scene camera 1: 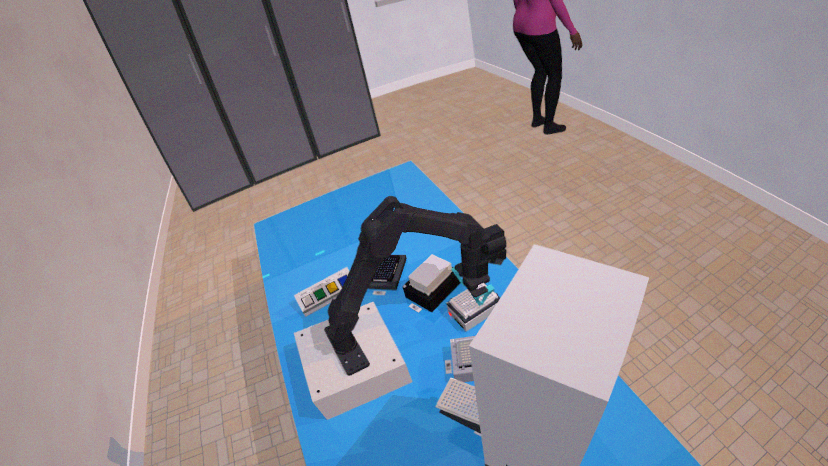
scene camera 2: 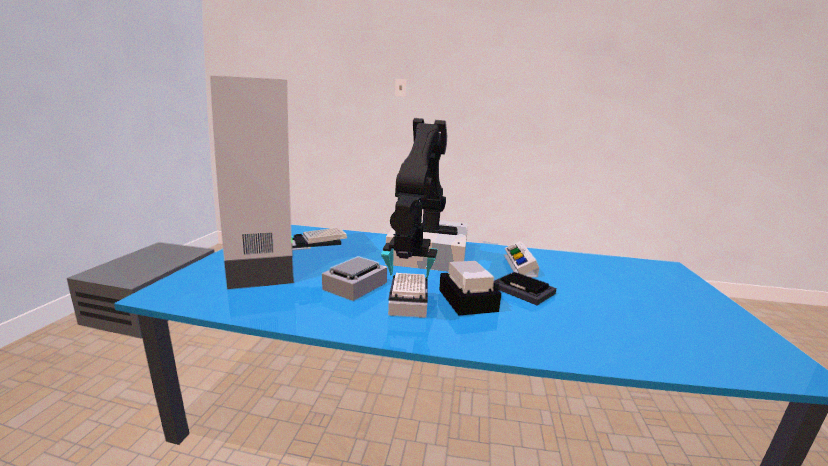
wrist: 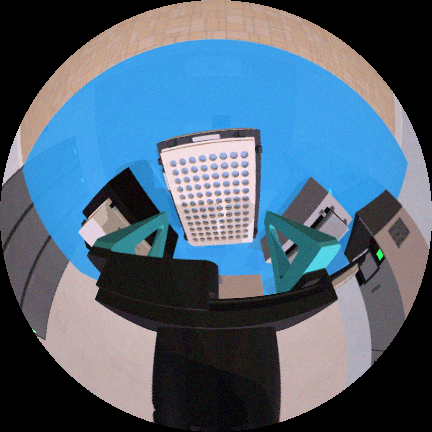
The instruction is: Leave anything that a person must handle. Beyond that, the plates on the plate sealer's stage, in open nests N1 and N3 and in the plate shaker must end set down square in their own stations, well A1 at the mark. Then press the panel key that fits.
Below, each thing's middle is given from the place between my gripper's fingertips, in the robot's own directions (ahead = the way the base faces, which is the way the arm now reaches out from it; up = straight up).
Right now the shaker station [scene camera 2: 409, 306] is 50 mm below my hand. Round my hand: button box [scene camera 1: 319, 295] 380 mm to the left, 380 mm behind, 50 mm below.
